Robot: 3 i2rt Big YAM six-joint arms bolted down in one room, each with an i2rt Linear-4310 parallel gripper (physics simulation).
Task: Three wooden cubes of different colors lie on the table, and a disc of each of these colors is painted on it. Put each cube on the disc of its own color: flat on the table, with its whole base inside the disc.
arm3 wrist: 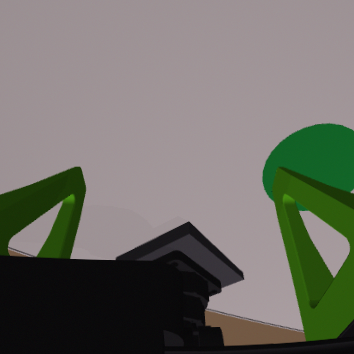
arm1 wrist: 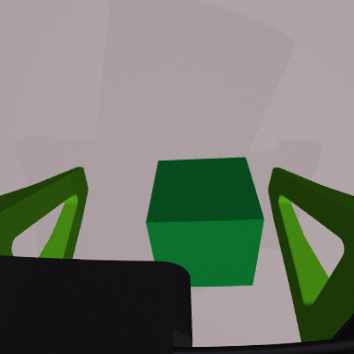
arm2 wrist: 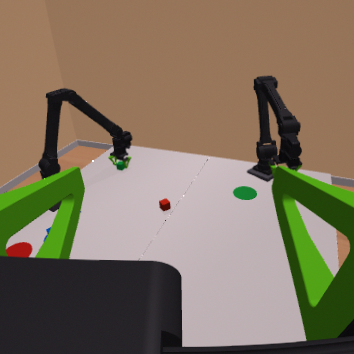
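The green cube [arm1 wrist: 207, 250] [arm2 wrist: 120, 165] stands between the spread fingers of the arm1 gripper [arm1 wrist: 178, 175], with a gap on each side; that gripper is open. The red cube [arm2 wrist: 165, 204] lies mid-table in the arm2 wrist view. The green disc [arm2 wrist: 245, 193] [arm3 wrist: 315, 152] lies at the right, near the base of arm3. The red disc [arm2 wrist: 19, 250] is at the lower left. Blue patches [arm2 wrist: 49, 231] show beside it, mostly hidden behind a finger; cube and disc cannot be told apart there. The arm2 gripper [arm2 wrist: 178, 173] and the arm3 gripper [arm3 wrist: 179, 173] are open and empty.
In the arm2 wrist view, arm1 [arm2 wrist: 52, 130] reaches in from the left and arm3 [arm2 wrist: 263, 115] stands folded at the back right. A dark base plate [arm3 wrist: 225, 272] shows low in the arm3 wrist view. The table [arm2 wrist: 225, 260] has a thin seam line.
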